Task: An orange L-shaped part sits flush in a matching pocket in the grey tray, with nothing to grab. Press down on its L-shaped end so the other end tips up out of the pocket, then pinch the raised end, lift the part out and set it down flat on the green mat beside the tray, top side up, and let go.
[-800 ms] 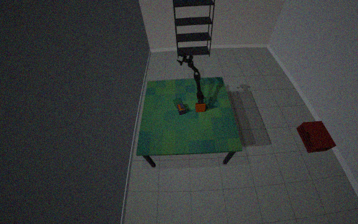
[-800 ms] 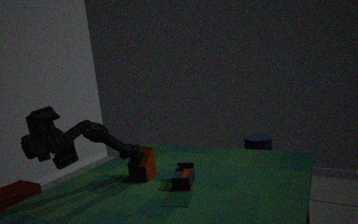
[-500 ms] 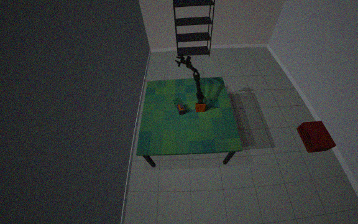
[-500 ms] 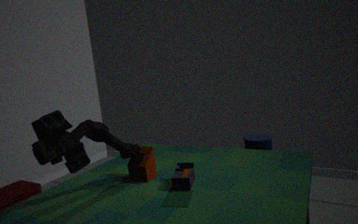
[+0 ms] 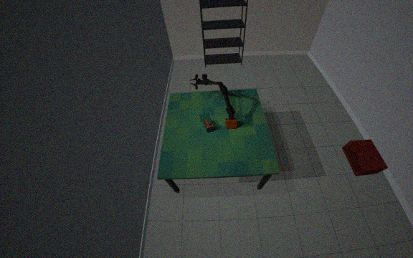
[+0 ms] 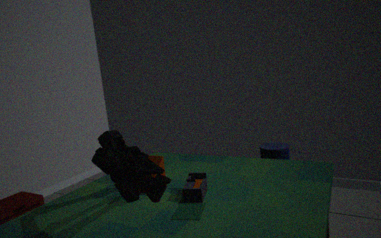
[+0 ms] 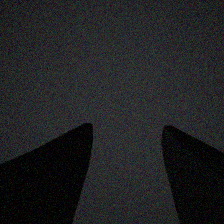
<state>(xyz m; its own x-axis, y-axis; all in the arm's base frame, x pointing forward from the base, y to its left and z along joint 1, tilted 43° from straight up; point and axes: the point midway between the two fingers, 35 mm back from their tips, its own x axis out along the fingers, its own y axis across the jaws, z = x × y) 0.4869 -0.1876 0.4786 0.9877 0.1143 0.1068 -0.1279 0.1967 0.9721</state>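
The orange L-shaped part is 50 cm to the left of my gripper tip, 26 cm below it and 26 cm behind it.
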